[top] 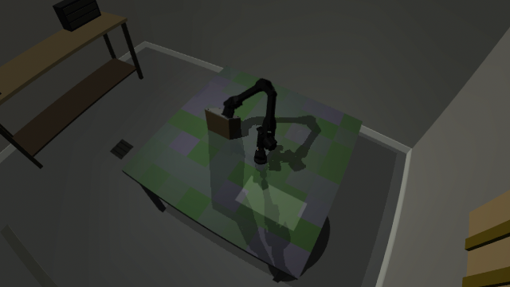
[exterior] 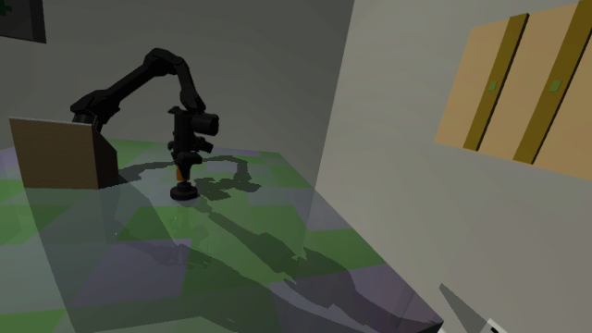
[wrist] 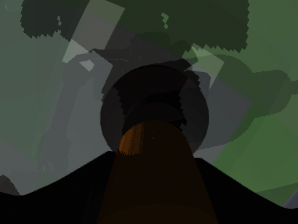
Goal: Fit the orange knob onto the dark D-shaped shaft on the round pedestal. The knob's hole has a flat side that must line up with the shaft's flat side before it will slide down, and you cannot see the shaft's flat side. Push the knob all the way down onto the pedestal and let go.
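Now: gripper tip 2 cm below the orange knob. Round my gripper tip: dark round pedestal 4 cm below.
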